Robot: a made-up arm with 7 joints.
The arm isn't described. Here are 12 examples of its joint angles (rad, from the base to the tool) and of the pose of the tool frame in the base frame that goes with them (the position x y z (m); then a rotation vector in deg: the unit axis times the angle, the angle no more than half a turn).
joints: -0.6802 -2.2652 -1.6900 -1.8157 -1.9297 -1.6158 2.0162
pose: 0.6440 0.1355 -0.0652 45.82 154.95 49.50
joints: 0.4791 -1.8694 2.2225 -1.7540 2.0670 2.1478 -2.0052
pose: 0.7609 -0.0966 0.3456 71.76 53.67 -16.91
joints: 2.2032 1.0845 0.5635 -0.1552 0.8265 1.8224 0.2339
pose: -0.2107 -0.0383 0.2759 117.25 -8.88 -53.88
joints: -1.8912 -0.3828 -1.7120 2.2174 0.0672 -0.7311 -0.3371
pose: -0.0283 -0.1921 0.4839 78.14 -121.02 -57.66
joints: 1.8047 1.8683 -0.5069 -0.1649 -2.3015 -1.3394 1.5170
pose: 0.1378 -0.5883 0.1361 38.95 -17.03 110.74
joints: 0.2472 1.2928 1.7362 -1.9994 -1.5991 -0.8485 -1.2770
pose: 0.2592 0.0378 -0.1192 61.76 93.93 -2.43
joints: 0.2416 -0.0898 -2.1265 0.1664 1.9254 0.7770 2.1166
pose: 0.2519 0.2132 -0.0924 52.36 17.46 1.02
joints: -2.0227 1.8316 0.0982 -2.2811 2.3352 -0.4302 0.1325
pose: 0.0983 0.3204 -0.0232 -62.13 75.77 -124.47
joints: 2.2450 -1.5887 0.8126 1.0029 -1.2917 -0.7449 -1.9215
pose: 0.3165 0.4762 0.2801 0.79 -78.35 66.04
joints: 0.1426 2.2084 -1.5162 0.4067 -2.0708 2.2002 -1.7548
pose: -0.3025 0.3875 0.4499 11.50 -12.38 94.93
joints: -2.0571 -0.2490 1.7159 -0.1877 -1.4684 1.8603 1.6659
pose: 0.2719 -0.0417 0.8076 -25.69 98.69 -33.47
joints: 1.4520 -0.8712 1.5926 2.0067 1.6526 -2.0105 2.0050
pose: 0.4538 0.0919 -0.1256 -45.56 -162.44 -45.24
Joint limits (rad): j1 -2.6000..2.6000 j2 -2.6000..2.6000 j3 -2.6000..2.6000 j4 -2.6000..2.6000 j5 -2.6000..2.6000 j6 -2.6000..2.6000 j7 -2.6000..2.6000
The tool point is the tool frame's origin. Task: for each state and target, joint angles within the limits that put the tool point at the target. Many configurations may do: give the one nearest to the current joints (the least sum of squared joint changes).
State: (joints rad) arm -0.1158 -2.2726 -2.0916 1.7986 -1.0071 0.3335 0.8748
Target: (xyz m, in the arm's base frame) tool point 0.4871 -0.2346 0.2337
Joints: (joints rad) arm 0.4349 -2.1334 -2.0752 1.8215 -0.9994 0.1117 0.9900
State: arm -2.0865 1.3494 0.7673 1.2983 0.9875 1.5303 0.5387
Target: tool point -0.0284 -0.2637 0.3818
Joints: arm -1.8387 1.0813 0.9277 1.2705 0.8581 1.5104 0.4526
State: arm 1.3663 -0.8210 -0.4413 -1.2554 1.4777 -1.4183 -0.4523
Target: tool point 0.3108 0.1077 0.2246
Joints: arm 1.3318 -1.0386 -0.6059 -1.0260 1.7007 -1.6111 -0.2371
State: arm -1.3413 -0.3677 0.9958 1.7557 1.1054 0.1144 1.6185
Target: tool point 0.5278 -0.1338 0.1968
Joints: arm -1.1109 -0.7429 1.5336 1.6308 0.7224 0.1030 1.2389
